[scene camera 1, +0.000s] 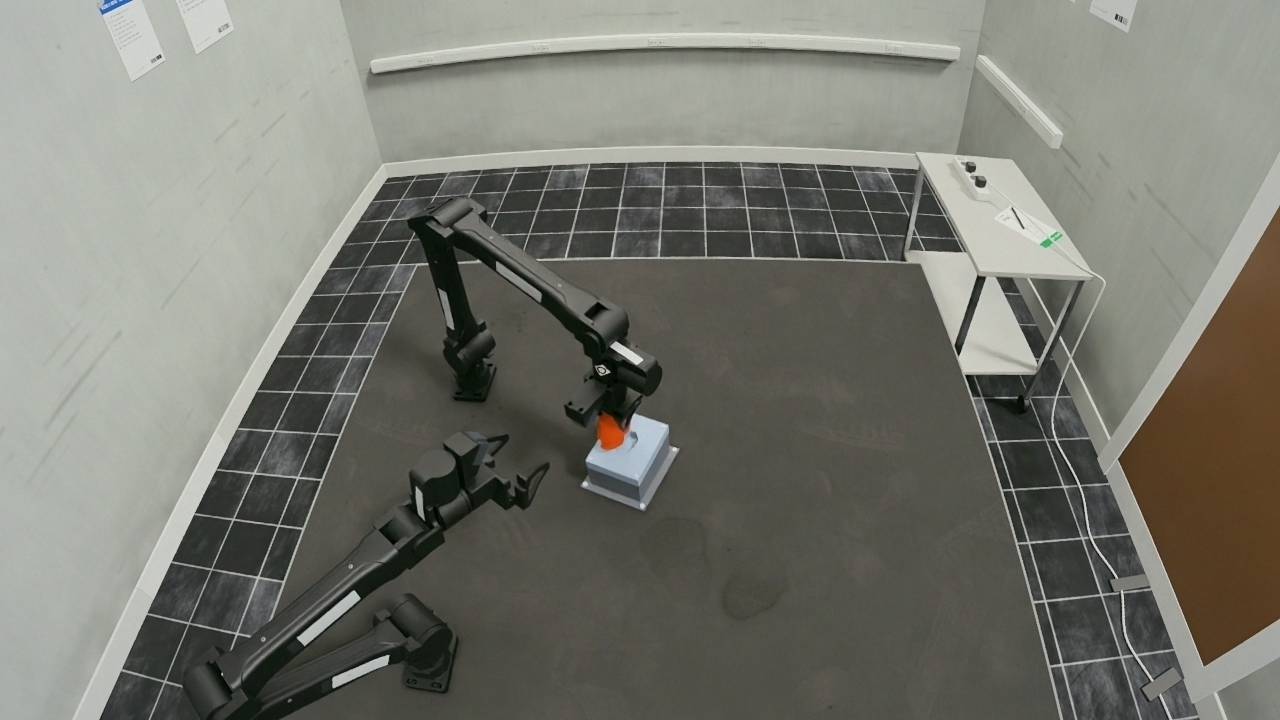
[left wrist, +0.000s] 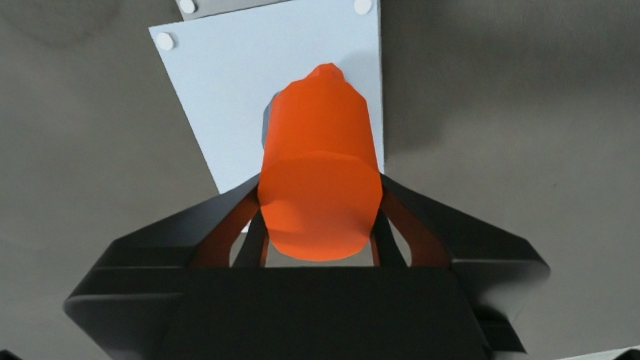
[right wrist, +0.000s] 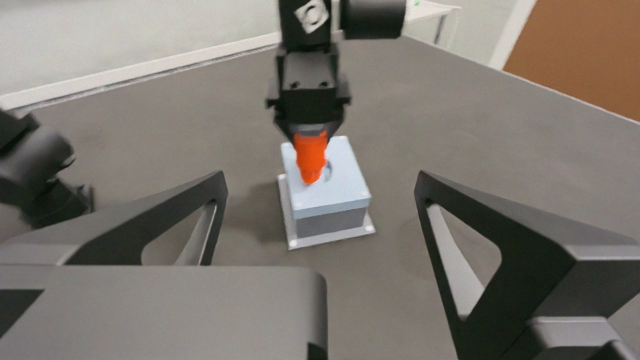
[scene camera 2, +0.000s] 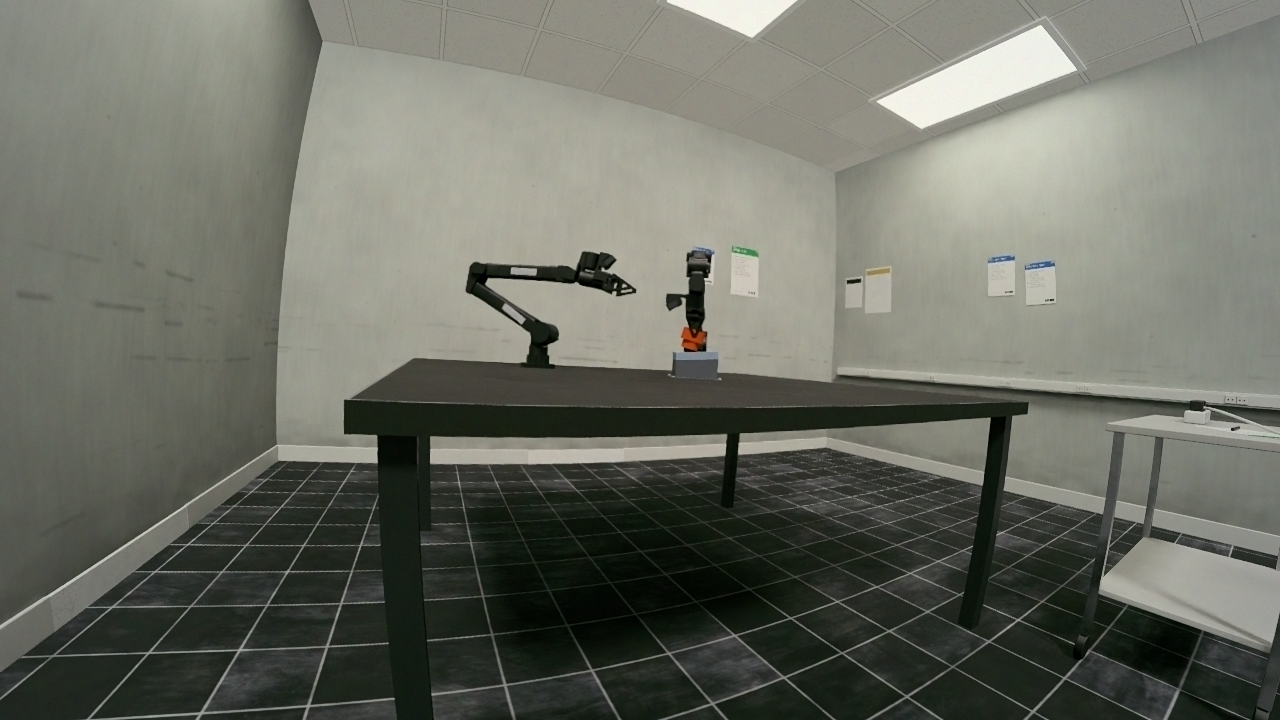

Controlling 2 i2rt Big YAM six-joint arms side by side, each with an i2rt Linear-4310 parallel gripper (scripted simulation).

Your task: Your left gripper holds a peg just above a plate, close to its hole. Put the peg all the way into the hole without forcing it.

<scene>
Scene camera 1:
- my left gripper: 616,424
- my right gripper: 527,449
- orange peg: 611,436
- light blue plate: 648,435
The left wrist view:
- my left gripper: 319,179
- orange peg: 319,190
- light blue plate: 225,69
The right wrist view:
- my left gripper: 312,146
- my right gripper: 320,181
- orange peg: 312,151
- light blue plate: 341,187
</scene>
